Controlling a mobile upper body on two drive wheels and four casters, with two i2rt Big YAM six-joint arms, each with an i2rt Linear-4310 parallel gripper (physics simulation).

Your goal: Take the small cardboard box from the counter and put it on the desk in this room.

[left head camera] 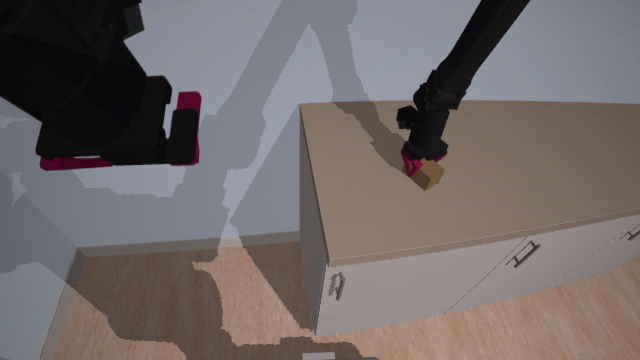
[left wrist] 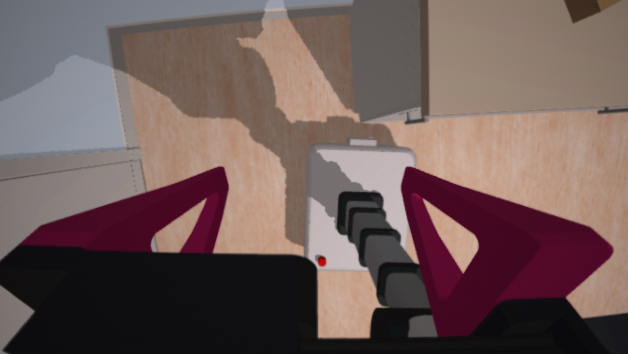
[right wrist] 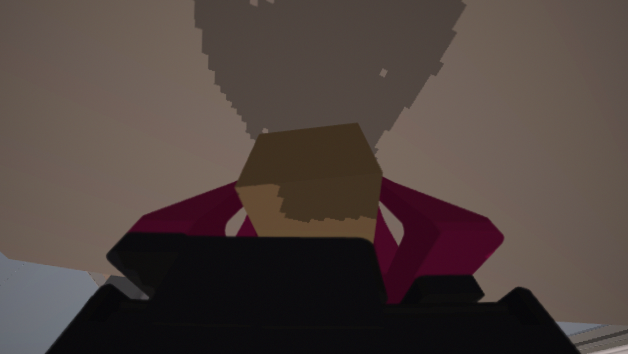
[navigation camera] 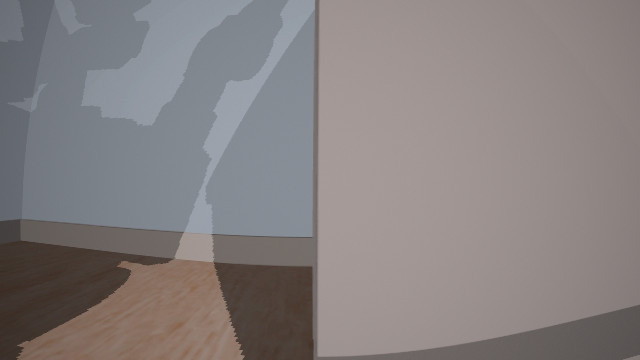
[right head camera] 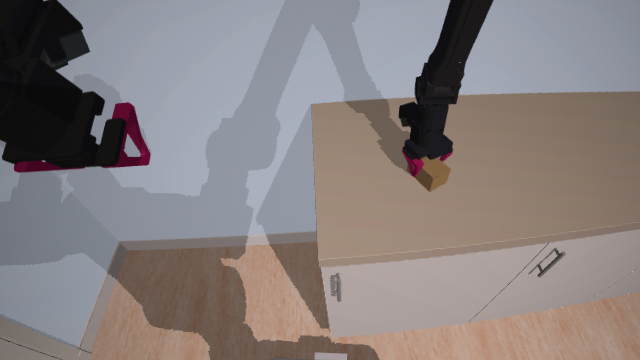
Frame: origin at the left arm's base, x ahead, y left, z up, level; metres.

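Seen in the pictures: left gripper, between the fingertips: point(left head camera: 154, 158) point(left wrist: 314, 176) point(right head camera: 115, 161); right gripper, between the fingertips: point(left head camera: 417, 171) point(right wrist: 314, 176) point(right head camera: 423, 171).
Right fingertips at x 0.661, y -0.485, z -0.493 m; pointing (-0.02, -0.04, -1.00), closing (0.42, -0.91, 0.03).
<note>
A point is followed by its place in that frame.
The small cardboard box point(left head camera: 431, 176) {x 0.603, y -0.493, z -0.450 m} point(right head camera: 436, 175) {x 0.605, y -0.499, z -0.450 m} point(right wrist: 312, 167) {x 0.689, y -0.470, z -0.458 m} is at the counter point(left head camera: 525, 165) {x 0.699, y -0.874, z -0.500 m} point(right head camera: 530, 165) {x 0.692, y -0.806, z -0.500 m}; whether it rests on the top or hangs just over it is hard to tell. A corner of the box point(left wrist: 586, 9) {x 0.607, y -0.482, z -0.470 m} shows in the left wrist view. My right gripper point(left head camera: 424, 162) {x 0.661, y -0.485, z -0.493 m} point(right head camera: 430, 161) {x 0.661, y -0.485, z -0.493 m} point(right wrist: 314, 176) {x 0.661, y -0.485, z -0.493 m} is shut on the box, a magenta finger on each side. My left gripper point(left wrist: 314, 176) {x 0.338, y 0.001, z -0.141 m} is open and empty, in the air left of the counter. The desk cannot be made out in these views.
White cabinet doors with handles point(left head camera: 526, 254) point(right head camera: 551, 262) form the counter's front. A pale wall point(left head camera: 200, 30) {x 0.987, y 0.133, z -0.236 m} stands behind it. My light grey base point(left wrist: 320, 215) {x -0.018, y -0.039, z -1.150 m} is close to the counter's left front corner. A pale cabinet-like unit point(left wrist: 60, 210) {x 0.042, y 0.995, z -0.896 m} stands at the left in the left wrist view.
</note>
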